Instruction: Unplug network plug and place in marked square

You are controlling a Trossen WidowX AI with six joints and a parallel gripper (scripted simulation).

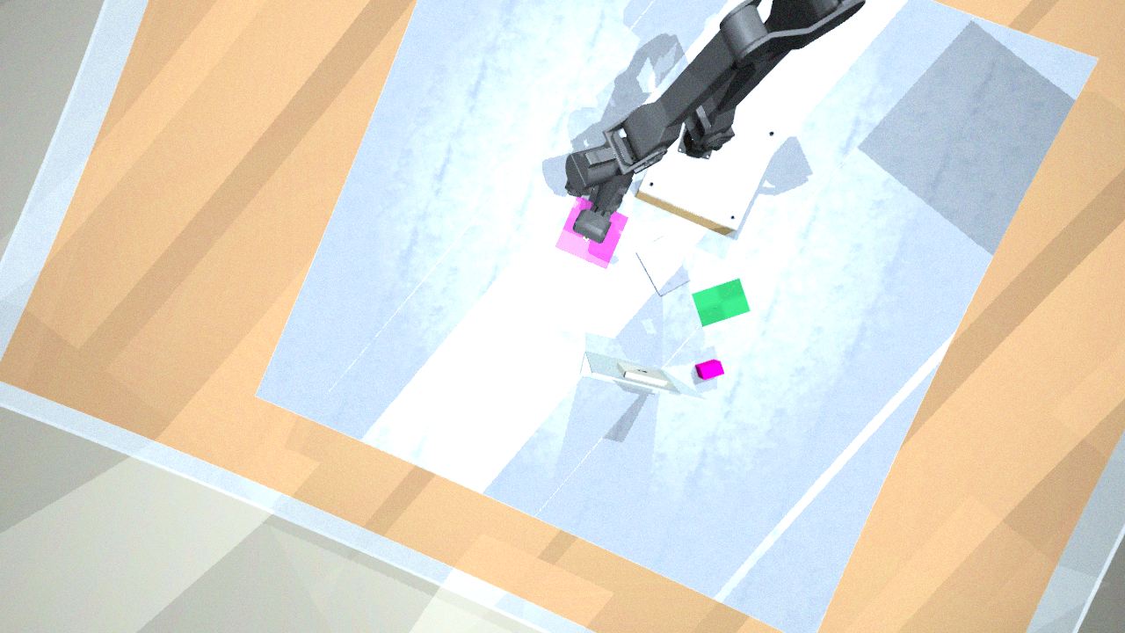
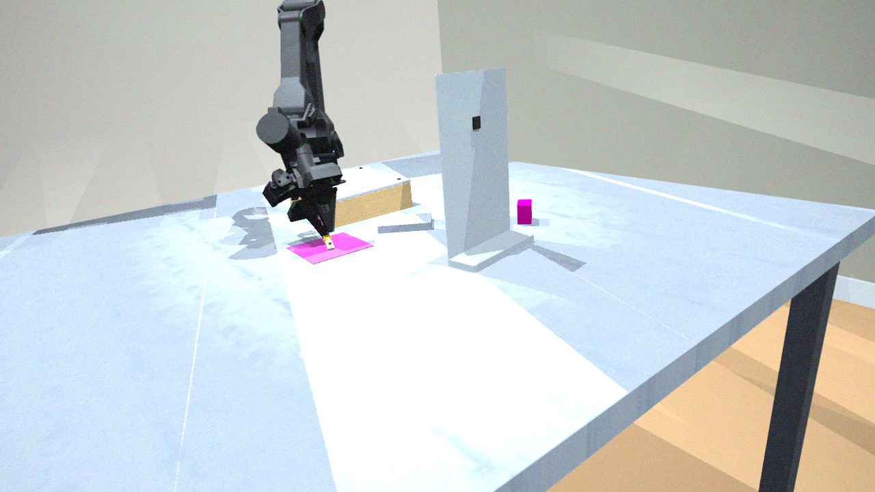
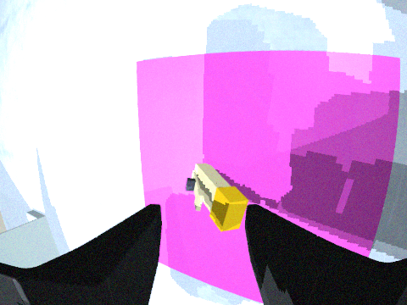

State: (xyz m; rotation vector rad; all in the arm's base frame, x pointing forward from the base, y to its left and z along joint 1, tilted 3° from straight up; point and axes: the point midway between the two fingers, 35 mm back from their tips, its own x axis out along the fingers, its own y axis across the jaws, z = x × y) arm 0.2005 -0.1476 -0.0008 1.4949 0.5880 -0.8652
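The magenta marked square is 20 mm below my gripper tip. Also, from my gripper tip: flat grey plate 160 mm to the left, 30 mm ahead, 20 mm below; upright grey panel 250 mm ahead, 140 mm to the left, 110 mm above; green patch 310 mm to the left, 70 mm ahead, 20 mm below.
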